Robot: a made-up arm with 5 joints.
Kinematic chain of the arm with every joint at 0, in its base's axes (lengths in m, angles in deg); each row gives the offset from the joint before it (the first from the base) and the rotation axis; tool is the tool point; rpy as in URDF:
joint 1: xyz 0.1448 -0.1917 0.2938 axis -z
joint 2: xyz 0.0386 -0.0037 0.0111 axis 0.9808 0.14 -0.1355
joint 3: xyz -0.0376 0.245 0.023 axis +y
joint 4: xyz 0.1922 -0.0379 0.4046 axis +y
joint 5: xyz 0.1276 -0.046 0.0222 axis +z
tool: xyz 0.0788 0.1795 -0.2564 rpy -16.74 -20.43 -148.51
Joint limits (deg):
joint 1: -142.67..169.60
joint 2: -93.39..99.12
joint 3: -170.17..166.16
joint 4: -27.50..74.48
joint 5: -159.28..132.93
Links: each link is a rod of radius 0.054 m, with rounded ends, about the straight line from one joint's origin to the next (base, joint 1, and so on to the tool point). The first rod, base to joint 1, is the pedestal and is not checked.
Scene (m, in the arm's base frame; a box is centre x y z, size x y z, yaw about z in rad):
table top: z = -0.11
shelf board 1: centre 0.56 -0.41 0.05 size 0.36 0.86 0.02 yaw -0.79
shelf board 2: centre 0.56 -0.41 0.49 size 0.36 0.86 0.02 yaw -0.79
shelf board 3: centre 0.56 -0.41 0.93 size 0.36 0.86 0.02 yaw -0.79
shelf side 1: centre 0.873 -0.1 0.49 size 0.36 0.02 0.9 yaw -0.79
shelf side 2: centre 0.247 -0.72 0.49 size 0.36 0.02 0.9 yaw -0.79
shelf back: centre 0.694 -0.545 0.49 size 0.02 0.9 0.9 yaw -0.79
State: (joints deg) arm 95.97 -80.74 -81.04 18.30 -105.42
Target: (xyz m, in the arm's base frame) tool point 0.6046 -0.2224 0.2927
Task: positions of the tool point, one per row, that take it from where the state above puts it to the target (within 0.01 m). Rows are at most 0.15 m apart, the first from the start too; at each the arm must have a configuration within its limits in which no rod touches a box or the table.
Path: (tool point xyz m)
1: 0.6046 -0.2224 0.2927

